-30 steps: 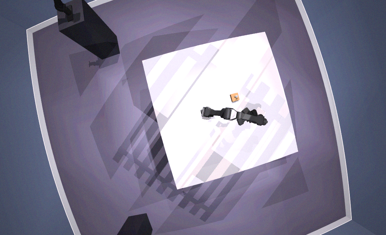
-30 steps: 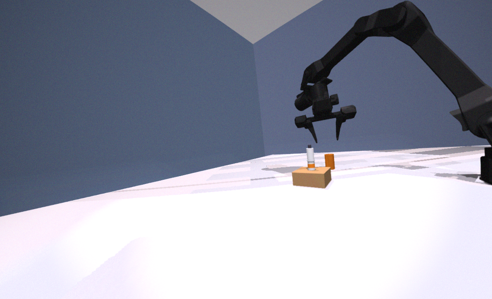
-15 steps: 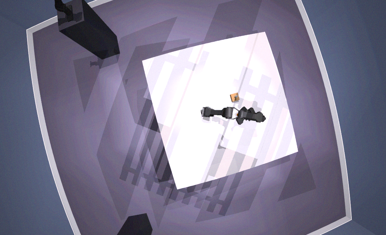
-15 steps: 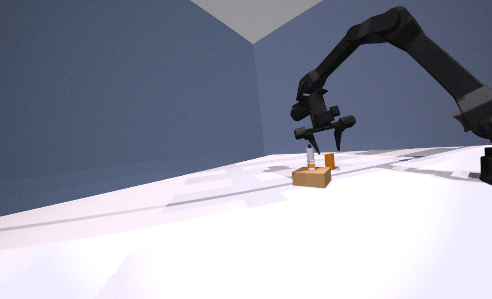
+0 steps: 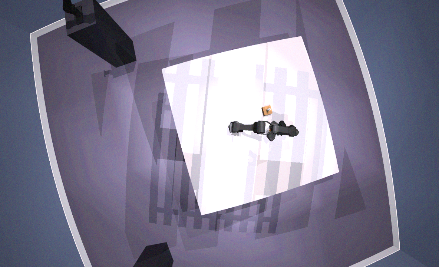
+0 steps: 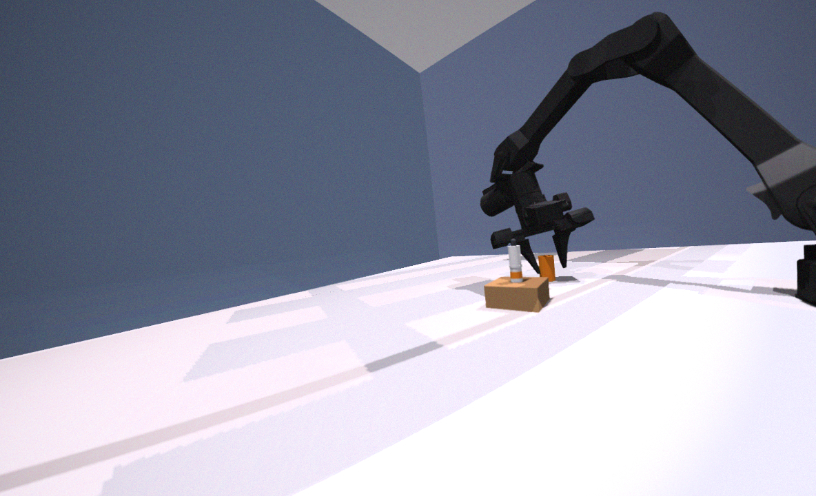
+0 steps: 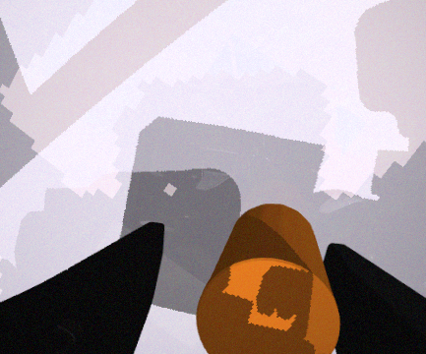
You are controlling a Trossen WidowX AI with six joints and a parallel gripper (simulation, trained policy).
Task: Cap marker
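Now: gripper tip 20 mm short of the tan holder block and 170 mm to the right of it. Also, from my gripper tip: orange cap (10 mm ahead).
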